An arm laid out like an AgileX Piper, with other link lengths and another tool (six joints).
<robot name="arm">
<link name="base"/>
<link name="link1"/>
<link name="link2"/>
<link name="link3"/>
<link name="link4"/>
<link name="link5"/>
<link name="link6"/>
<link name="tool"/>
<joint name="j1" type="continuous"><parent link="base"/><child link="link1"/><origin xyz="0 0 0.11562" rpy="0 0 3.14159"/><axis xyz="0 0 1"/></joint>
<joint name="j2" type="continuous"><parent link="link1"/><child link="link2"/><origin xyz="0 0 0" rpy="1.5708 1.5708 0"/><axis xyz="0 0 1"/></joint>
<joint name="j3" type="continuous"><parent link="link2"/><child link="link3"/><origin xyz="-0.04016 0.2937 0" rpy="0 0 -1.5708"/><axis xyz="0 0 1"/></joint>
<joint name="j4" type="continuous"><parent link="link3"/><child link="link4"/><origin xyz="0.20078 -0.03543 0" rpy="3.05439 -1.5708 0"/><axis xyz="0 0 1"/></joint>
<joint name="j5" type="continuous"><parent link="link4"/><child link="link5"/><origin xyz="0 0 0" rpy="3.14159 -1.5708 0"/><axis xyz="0 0 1"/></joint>
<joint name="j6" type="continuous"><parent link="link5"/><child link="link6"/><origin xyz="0.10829 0 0" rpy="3.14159 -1.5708 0"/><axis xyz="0 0 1"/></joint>
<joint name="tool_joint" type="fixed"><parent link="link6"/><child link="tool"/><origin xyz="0.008 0.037 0.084" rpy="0 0.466 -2.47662"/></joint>
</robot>
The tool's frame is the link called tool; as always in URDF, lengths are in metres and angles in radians. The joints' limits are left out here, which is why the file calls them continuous.
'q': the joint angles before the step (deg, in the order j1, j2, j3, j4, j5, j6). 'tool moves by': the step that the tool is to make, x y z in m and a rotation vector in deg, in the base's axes. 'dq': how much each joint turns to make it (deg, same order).
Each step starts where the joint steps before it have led.
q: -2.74 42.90 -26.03 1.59 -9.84 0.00
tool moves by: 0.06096 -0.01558 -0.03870 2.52 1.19 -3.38
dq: 0.00 20.36 5.31 4.69 -24.43 -1.01
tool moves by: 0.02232 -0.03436 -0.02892 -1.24 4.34 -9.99
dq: -0.01 9.42 0.15 14.57 -7.11 -11.23
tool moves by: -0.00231 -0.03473 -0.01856 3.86 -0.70 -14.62
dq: 6.28 7.19 0.80 22.43 -12.64 -5.36
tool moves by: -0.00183 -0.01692 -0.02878 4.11 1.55 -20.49
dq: 11.86 12.33 -6.95 31.62 -13.73 -3.64
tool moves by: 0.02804 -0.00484 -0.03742 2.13 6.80 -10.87
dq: -0.21 12.57 -12.51 13.64 -1.02 -6.61
